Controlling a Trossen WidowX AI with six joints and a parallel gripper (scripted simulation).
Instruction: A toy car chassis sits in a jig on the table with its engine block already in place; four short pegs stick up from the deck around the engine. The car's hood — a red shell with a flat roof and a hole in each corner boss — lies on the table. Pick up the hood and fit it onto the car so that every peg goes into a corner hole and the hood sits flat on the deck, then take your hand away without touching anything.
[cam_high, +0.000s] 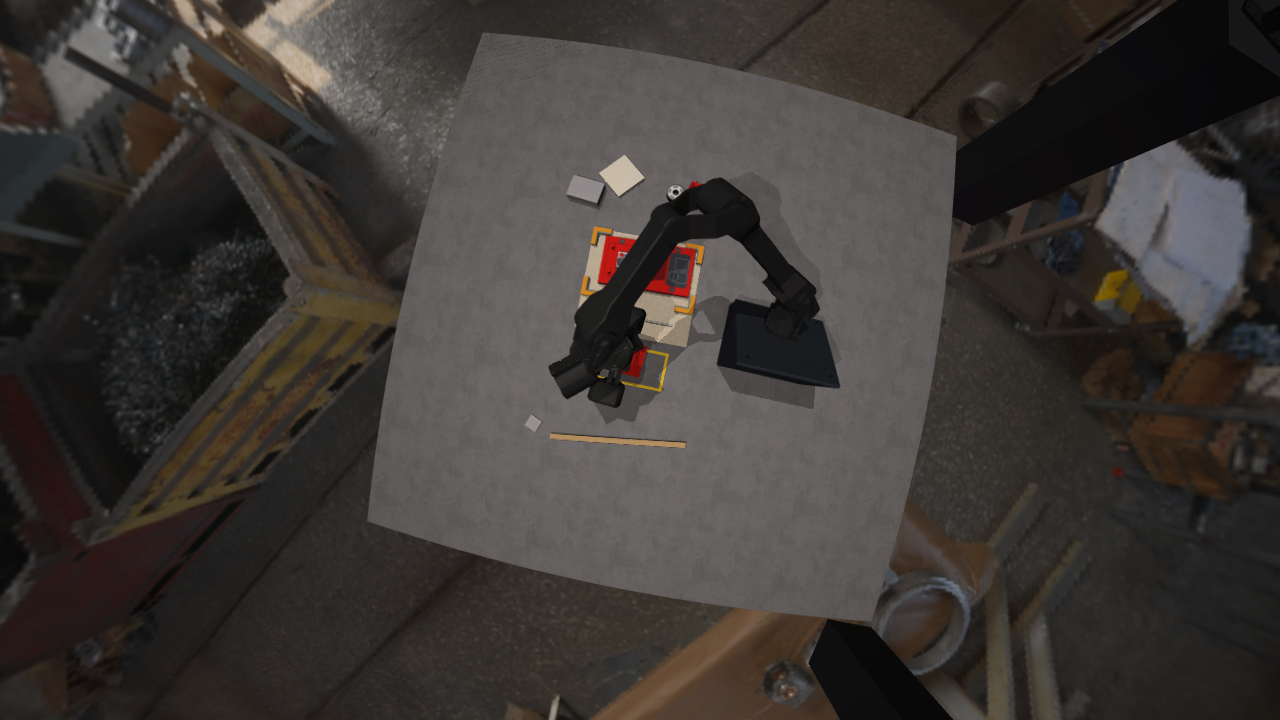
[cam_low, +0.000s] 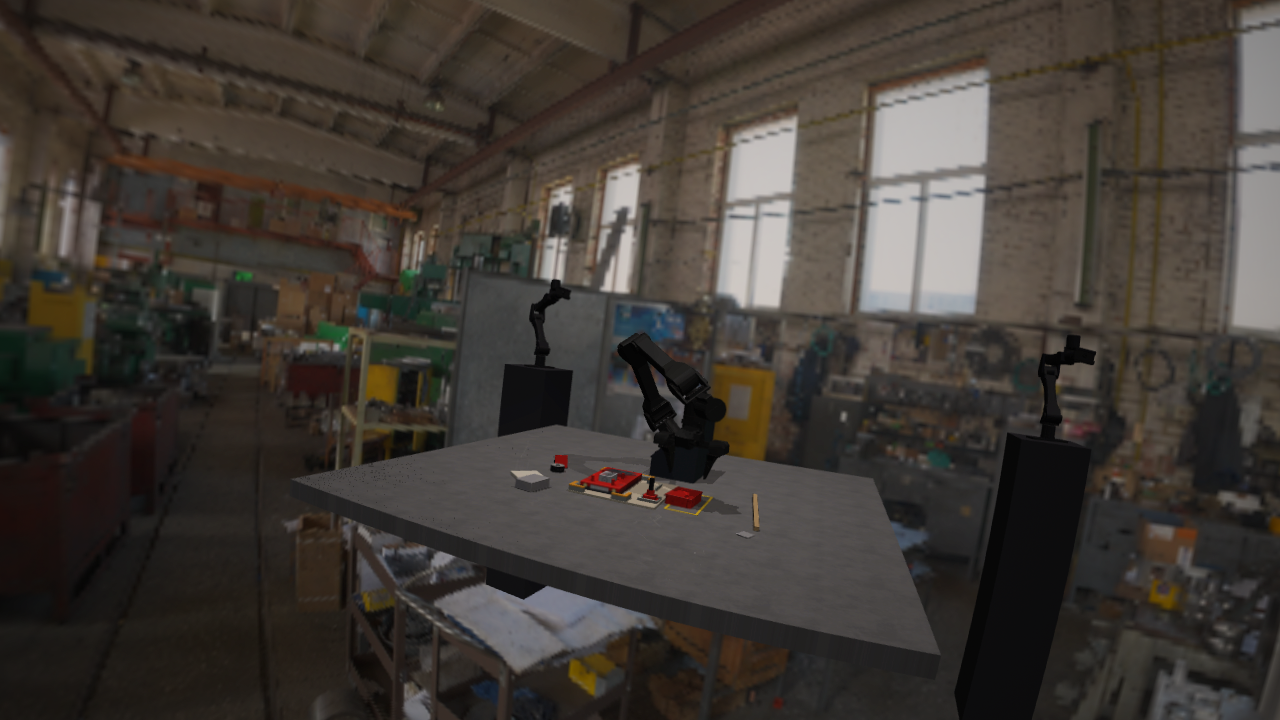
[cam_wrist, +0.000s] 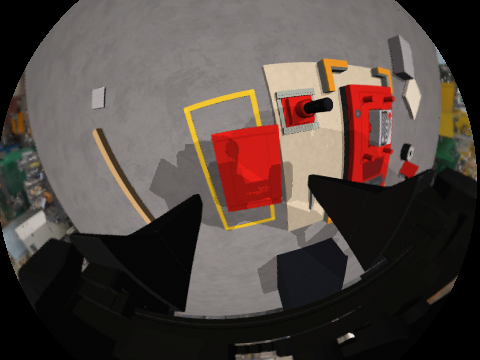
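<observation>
My gripper tip is now 50 mm above the red hood. From my gripper tip the other things lie so: grey engine block (40 mm ahead, 200 mm to the right, 50 mm below); wooden strip (50 mm behind, 180 mm to the left, 60 mm below); beige jig plate (20 mm ahead, 170 mm to the right, 60 mm below).
</observation>
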